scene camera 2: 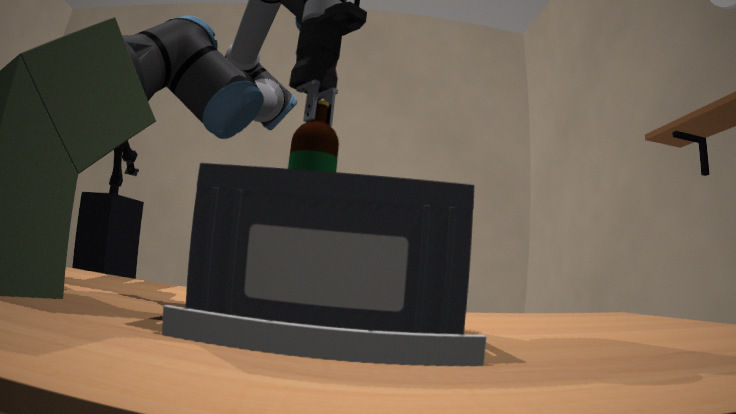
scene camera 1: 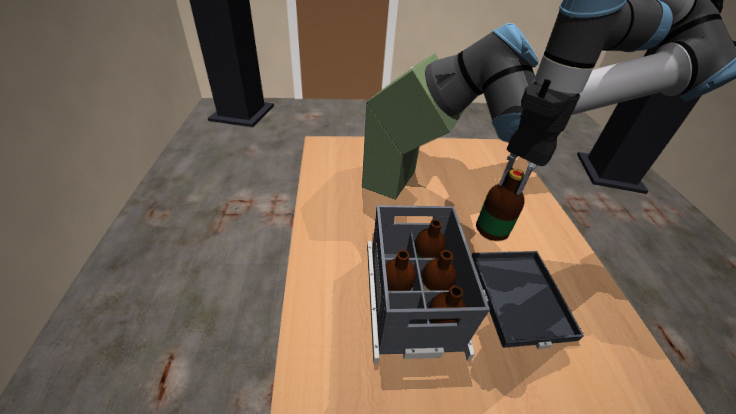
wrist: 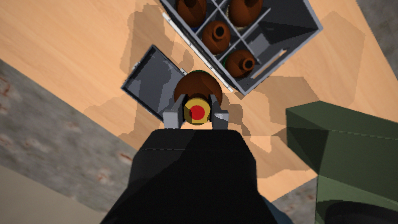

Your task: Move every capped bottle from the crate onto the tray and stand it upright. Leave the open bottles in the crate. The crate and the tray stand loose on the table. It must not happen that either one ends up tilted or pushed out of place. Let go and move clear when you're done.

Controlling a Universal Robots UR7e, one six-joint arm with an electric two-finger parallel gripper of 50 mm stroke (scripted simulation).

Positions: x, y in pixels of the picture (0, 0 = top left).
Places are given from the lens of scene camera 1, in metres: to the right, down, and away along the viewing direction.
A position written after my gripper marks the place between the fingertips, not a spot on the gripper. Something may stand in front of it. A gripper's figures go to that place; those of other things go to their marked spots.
my gripper [scene camera 1: 510, 187]: 0.28, -0.04, 0.61
dark tray [scene camera 1: 530, 306]: 0.40, 0.24, 0.76
brown capped bottle [scene camera 1: 502, 207]: 0.26, 0.00, 0.60
crate [scene camera 1: 404, 324]: 0.07, 0.21, 0.58
The marked spots on the crate and the dark tray are 0.38 m apart.
